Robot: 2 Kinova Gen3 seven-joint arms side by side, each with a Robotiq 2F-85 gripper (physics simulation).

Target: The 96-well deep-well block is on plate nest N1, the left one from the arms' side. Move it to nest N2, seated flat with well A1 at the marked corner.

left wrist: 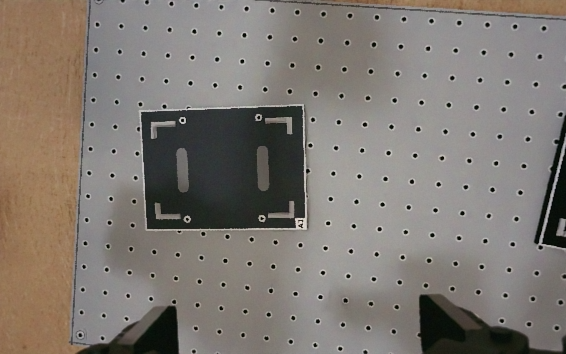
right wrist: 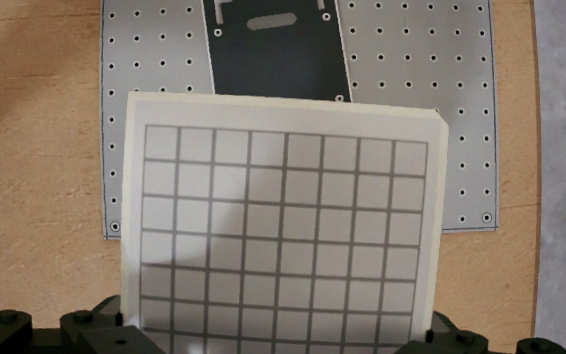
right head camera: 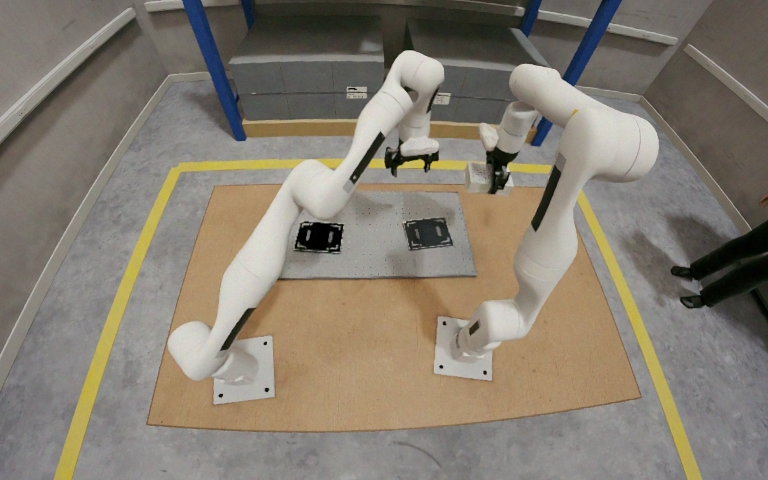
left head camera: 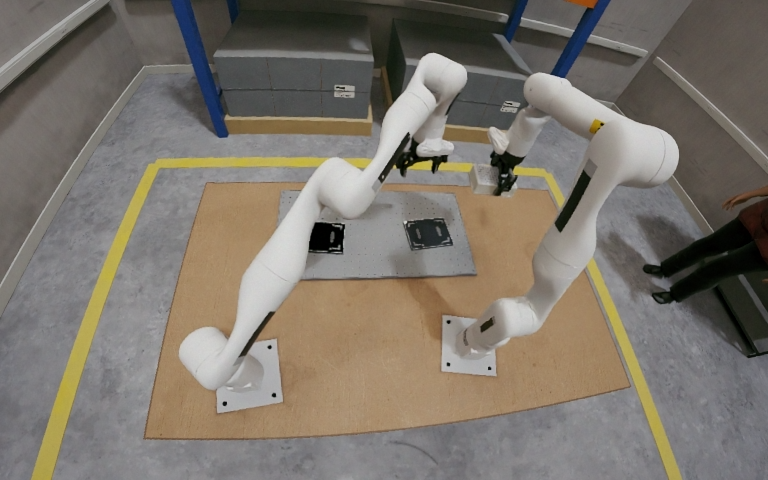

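Observation:
The pale deep-well block is held in the air beyond the board's far right corner. My right gripper is shut on it. In the right wrist view its gridded face shows, with a cut corner at upper right. Nest N2 is empty; its A1 label shows at lower right in the left wrist view. Nest N1 is empty, partly covered by the left arm in the left head view. My left gripper is open and empty, raised near the board's far side.
The grey perforated board lies on the brown mat. The left arm reaches across the board's left part. The two grippers are a short way apart. Grey boxes stand behind.

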